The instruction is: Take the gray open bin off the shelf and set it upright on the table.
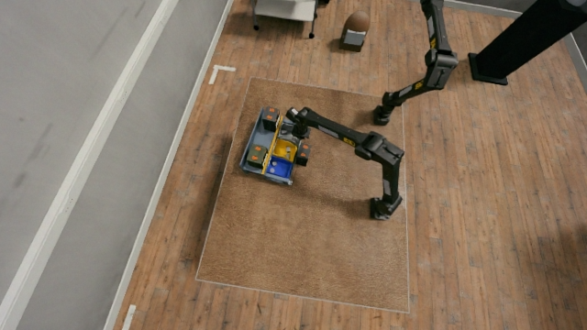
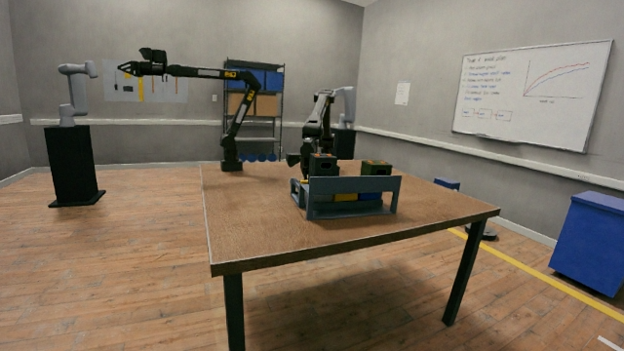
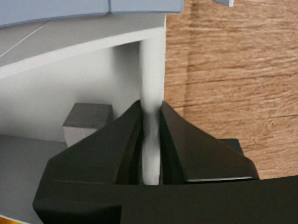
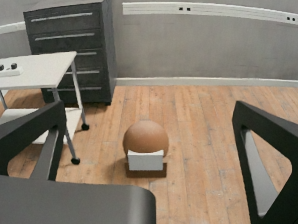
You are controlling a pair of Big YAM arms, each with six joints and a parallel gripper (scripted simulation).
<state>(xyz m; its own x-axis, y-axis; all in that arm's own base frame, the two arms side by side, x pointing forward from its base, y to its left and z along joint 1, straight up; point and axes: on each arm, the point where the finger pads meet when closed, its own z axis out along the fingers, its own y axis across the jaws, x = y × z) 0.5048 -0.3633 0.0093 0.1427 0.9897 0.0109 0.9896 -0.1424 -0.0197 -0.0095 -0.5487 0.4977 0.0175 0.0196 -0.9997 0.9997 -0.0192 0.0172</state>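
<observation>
The gray open bin lies 8 cm ahead of my left hand and 1 cm to the right of it. From my left hand the other things lie so: blue-gray shelf (13 cm ahead, 9 cm to the left, 2 cm above); yellow bin (10 cm ahead, 10 cm to the left, 1 cm below); blue bin (11 cm ahead, 21 cm to the left, 1 cm below).
</observation>
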